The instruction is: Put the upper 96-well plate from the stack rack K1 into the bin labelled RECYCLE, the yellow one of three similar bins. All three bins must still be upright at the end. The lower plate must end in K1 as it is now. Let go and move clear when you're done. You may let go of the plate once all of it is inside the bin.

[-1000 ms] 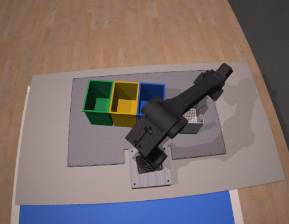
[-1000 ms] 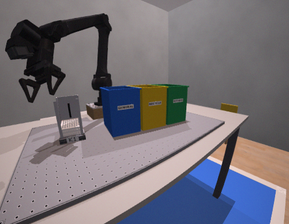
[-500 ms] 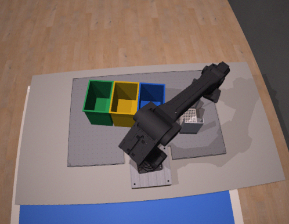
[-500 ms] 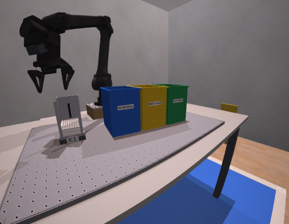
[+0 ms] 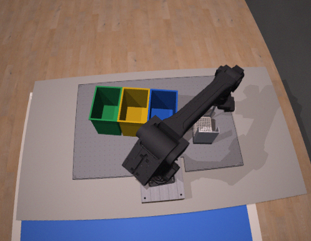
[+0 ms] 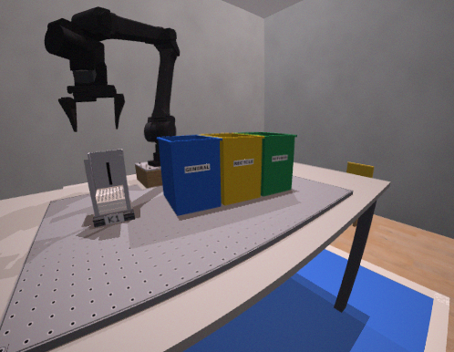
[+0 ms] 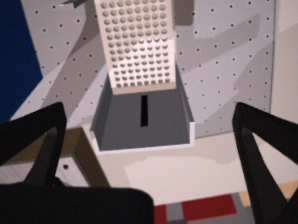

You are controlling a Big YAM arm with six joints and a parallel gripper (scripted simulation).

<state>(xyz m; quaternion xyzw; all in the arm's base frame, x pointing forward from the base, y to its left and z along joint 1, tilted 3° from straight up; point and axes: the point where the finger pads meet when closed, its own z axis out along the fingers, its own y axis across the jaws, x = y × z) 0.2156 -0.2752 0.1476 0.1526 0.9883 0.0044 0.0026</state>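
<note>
Now: the 96-well plate 1 cm behind my hand, 1 cm to the left of it and 18 cm below it. From my hand the other things lie so: blue general bin (7 cm ahead, 21 cm to the left, 13 cm below); then green bin (13 cm ahead, 46 cm to the left, 13 cm below); then yellow recycle bin (10 cm ahead, 34 cm to the left, 13 cm below).
</note>
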